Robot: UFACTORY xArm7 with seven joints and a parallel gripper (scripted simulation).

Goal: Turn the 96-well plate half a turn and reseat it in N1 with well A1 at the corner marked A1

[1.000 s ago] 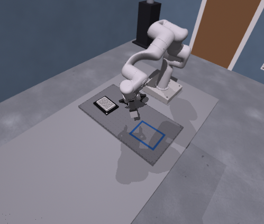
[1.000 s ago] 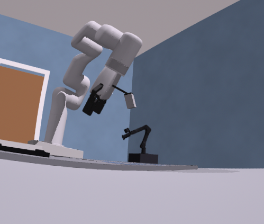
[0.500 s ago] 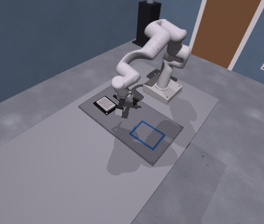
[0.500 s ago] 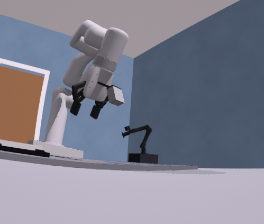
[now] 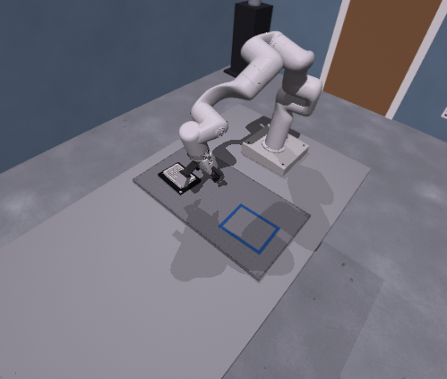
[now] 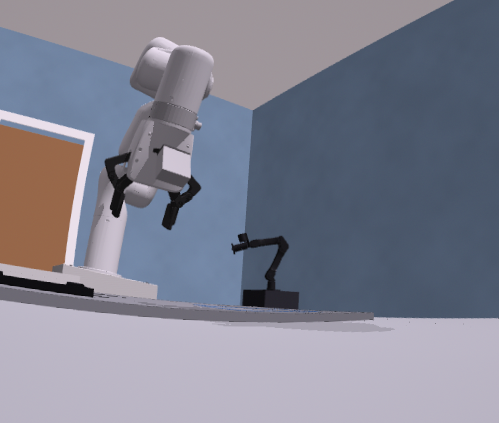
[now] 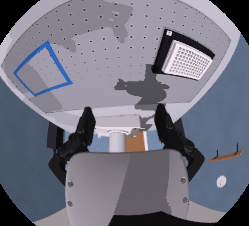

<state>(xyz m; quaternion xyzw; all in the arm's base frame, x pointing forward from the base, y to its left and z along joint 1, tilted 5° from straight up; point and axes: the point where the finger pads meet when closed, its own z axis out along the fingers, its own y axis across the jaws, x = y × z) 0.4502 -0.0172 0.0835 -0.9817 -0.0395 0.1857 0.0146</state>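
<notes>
My hand is 20 mm short of the white 96-well plate, 160 mm to the left of it and 120 mm above it. Round my hand: black plate nest N1: 20 mm ahead, 160 mm to the right, 130 mm below.
</notes>
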